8 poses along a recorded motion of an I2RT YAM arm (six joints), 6.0 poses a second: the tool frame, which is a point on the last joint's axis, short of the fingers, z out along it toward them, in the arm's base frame.
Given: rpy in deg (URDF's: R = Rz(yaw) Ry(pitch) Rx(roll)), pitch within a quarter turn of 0, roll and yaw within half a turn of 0; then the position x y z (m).
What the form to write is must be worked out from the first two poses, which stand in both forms.
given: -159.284 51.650 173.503 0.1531 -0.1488 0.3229
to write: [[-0.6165 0.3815 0.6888 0.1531], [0.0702 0.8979 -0.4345 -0.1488], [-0.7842 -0.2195 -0.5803 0.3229], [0 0 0 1]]
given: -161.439 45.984 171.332 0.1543 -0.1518 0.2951
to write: [[-0.6869 0.3692 0.6260 0.1543], [0.1047 0.9027 -0.4174 -0.1518], [-0.7191 -0.2212 -0.6587 0.2951], [0 0 0 1]]
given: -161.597 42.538 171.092 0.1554 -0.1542 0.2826
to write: [[-0.7279 0.3578 0.5849 0.1554], [0.1141 0.9044 -0.4112 -0.1542], [-0.6761 -0.2326 -0.6991 0.2826], [0 0 0 1]]
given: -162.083 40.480 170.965 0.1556 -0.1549 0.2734
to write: [[-0.7512 0.3467 0.5617 0.1556], [0.1194 0.9083 -0.4008 -0.1549], [-0.6492 -0.2340 -0.7237 0.2734], [0 0 0 1]]
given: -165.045 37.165 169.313 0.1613 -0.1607 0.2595
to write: [[-0.7831 0.3324 0.5257 0.1613], [0.1478 0.9205 -0.3618 -0.1607], [-0.6041 -0.2056 -0.7699 0.2595], [0 0 0 1]]
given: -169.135 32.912 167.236 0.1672 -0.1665 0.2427
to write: [[-0.8188 0.3169 0.4788 0.1672], [0.1855 0.9352 -0.3017 -0.1665], [-0.5434 -0.1582 -0.8245 0.2427], [0 0 0 1]]
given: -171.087 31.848 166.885 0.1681 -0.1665 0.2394
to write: [[-0.8273 0.3038 0.4725 0.1681], [0.1927 0.9436 -0.2692 -0.1665], [-0.5277 -0.1316 -0.8392 0.2394], [0 0 0 1]]
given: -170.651 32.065 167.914 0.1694 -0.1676 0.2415
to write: [[-0.8287 0.2909 0.4782 0.1694], [0.1774 0.9468 -0.2685 -0.1676], [-0.5309 -0.1377 -0.8362 0.2415], [0 0 0 1]]
